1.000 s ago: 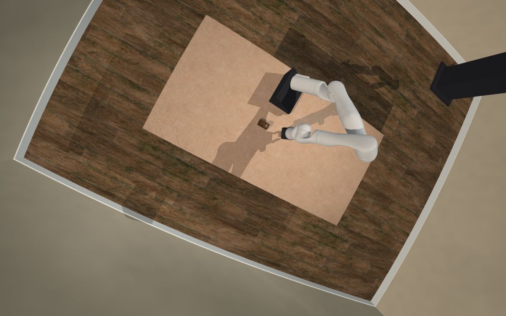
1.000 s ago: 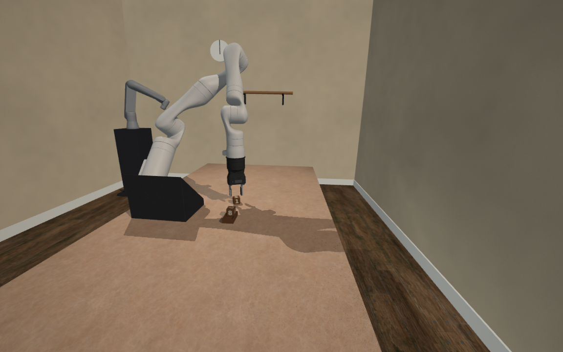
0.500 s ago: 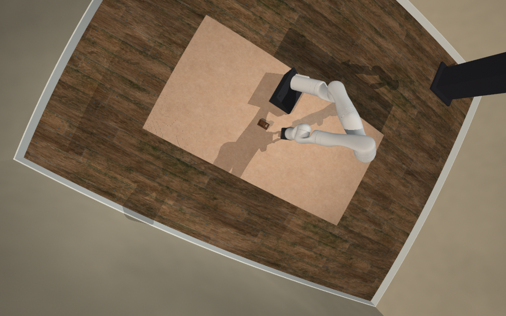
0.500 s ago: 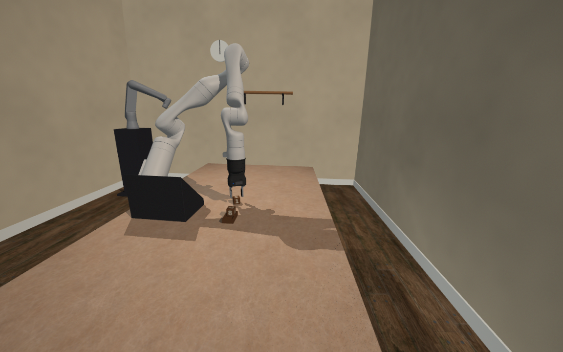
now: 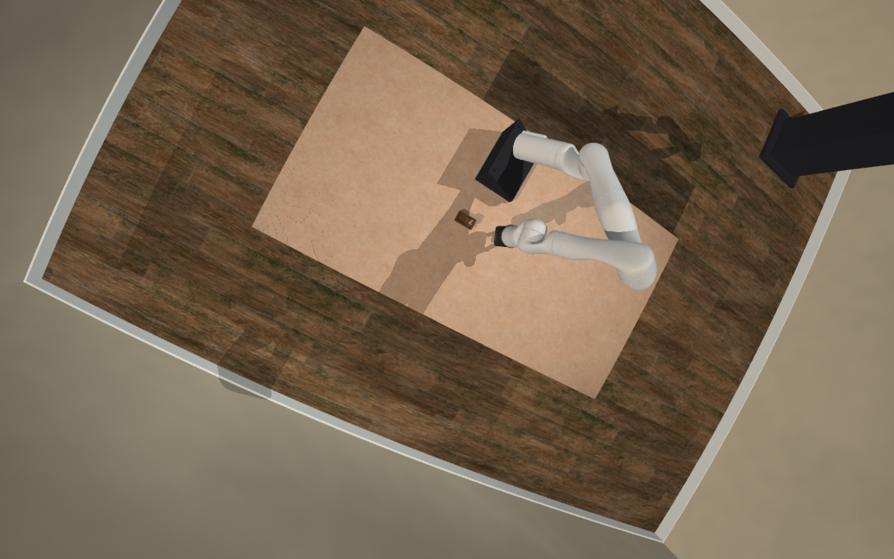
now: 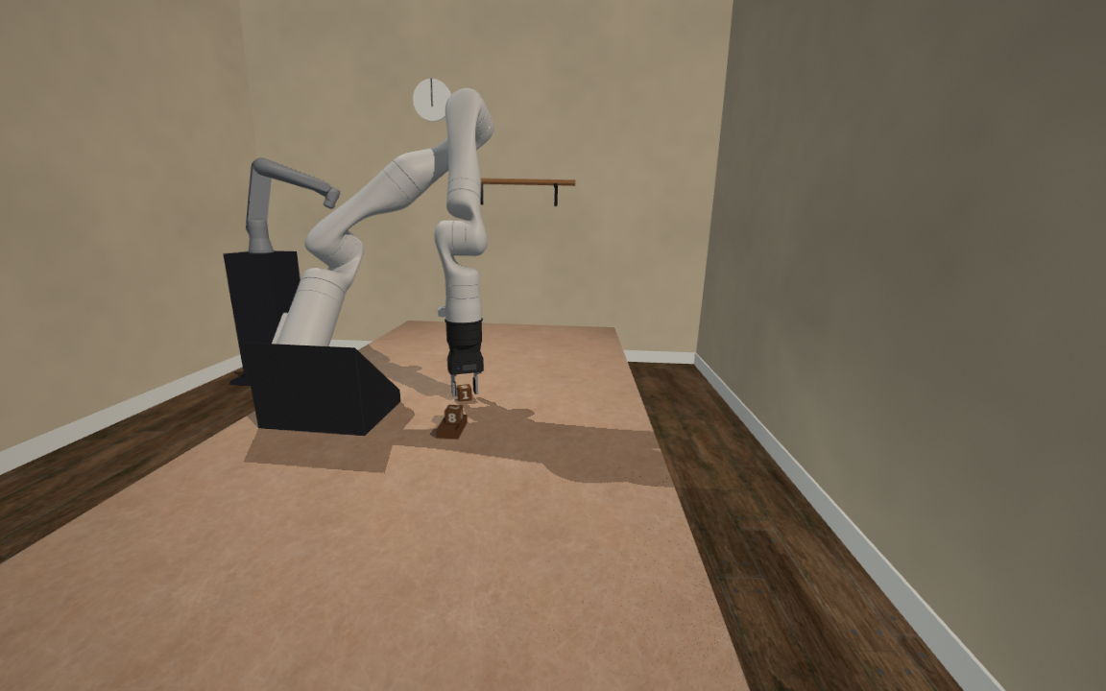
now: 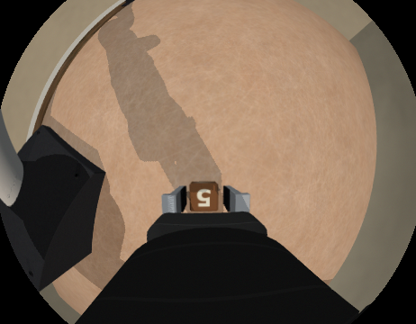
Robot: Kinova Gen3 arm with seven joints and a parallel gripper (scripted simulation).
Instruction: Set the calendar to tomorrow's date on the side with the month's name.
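Right now the brown cube is 10 mm below my hand. The rest, counted from my hand: dark wooden tray (10 mm ahead, 160 mm to the right, 20 mm below).
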